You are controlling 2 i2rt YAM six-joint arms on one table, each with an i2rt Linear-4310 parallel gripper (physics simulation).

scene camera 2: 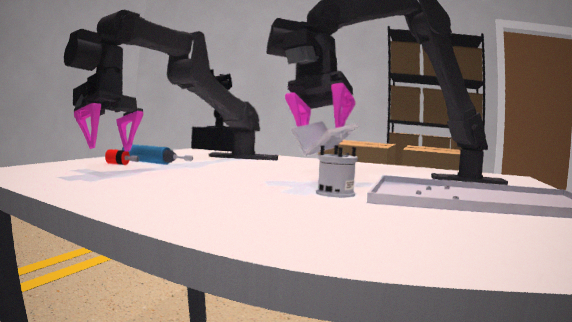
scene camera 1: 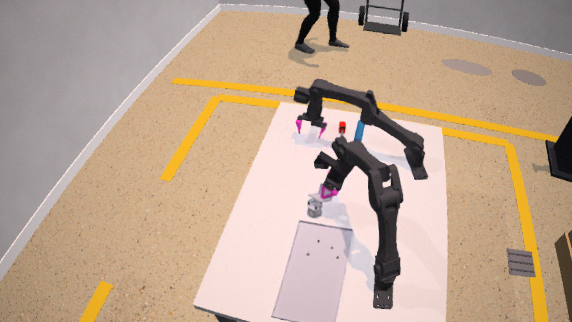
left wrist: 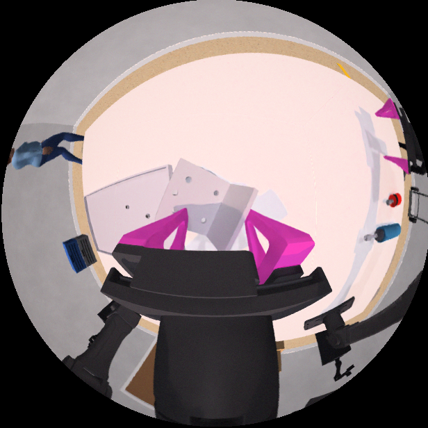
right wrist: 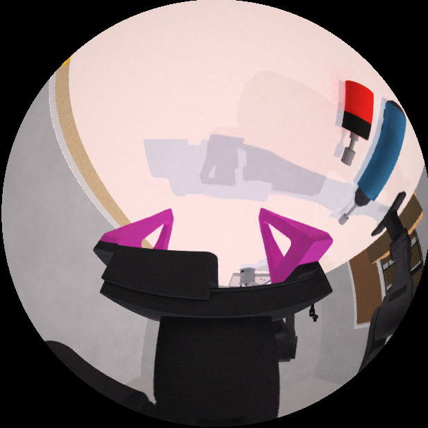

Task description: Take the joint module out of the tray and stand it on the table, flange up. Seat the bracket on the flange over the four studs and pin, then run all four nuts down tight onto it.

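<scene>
The grey joint module (scene camera 2: 336, 176) stands upright on the table, studs up, just beside the tray (scene camera 2: 472, 196); it also shows in scene camera 1 (scene camera 1: 315, 209). The light grey angled bracket (scene camera 2: 322, 136) lies tilted on top of the studs, not flat on the flange. My left gripper (scene camera 2: 322, 122) is open right above it, one finger on each side of the bracket (left wrist: 203, 207). Several nuts (scene camera 2: 435, 190) lie in the tray. My right gripper (scene camera 2: 109, 147) is open and empty, hovering above the table at the far end.
A red-handled tool (scene camera 2: 115, 156) and a blue-handled tool (scene camera 2: 152, 154) lie on the table next to the right gripper. A person (scene camera 1: 318, 23) and a hand truck (scene camera 1: 384, 18) are on the floor beyond the table. Shelves (scene camera 2: 435, 87) stand behind.
</scene>
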